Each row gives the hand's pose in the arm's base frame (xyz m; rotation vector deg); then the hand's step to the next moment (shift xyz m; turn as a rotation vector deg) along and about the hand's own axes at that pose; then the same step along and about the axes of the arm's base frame.
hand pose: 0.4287 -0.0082 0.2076 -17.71 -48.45 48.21
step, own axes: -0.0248 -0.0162 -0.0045 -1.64 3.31 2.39
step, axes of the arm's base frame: 0.0027 -0.0290 -0.0072 -4.19 0.71 -1.16
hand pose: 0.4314 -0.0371 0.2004 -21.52 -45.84 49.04
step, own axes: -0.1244 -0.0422 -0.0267 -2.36 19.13 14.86
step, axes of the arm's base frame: -0.0070 -0.1236 -0.0513 -22.16 9.71 -2.63
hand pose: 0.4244 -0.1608 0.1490 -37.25 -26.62 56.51
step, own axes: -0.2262 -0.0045 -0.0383 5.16 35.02 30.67
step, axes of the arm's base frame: -0.0820 -0.2105 -0.0403 -38.19 27.07 -1.65
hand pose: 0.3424 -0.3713 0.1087 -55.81 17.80 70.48
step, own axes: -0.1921 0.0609 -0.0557 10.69 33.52 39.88
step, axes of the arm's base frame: -0.1060 -0.1661 0.0698 -37.55 37.66 0.64
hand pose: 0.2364 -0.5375 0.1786 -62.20 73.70 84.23
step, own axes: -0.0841 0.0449 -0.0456 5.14 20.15 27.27
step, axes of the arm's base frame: -0.0209 -0.0545 0.0881 -22.48 25.83 1.91
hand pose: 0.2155 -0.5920 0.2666 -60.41 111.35 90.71
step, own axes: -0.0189 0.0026 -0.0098 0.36 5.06 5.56
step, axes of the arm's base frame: 0.0112 -0.0037 0.0179 -4.88 5.53 1.49
